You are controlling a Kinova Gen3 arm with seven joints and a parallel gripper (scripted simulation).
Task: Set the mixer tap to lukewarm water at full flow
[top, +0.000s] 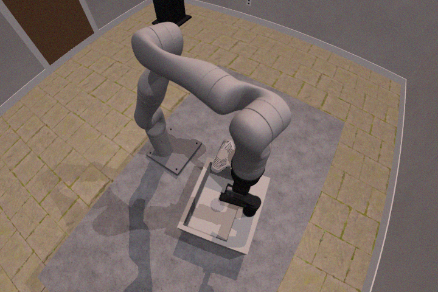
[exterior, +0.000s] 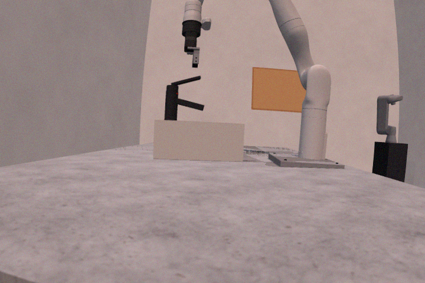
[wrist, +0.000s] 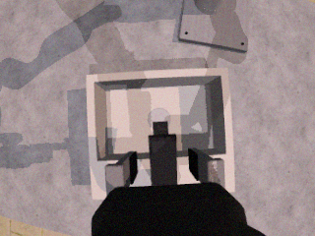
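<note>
The lever is 8 cm below my hand, 3 cm ahead of it and 1 cm to the left of it. From my hand the other things lie so: black mixer tap 14 cm below, 6 cm ahead, 1 cm to the left; sink basin 33 cm below, 3 cm behind, 1 cm to the right.
</note>
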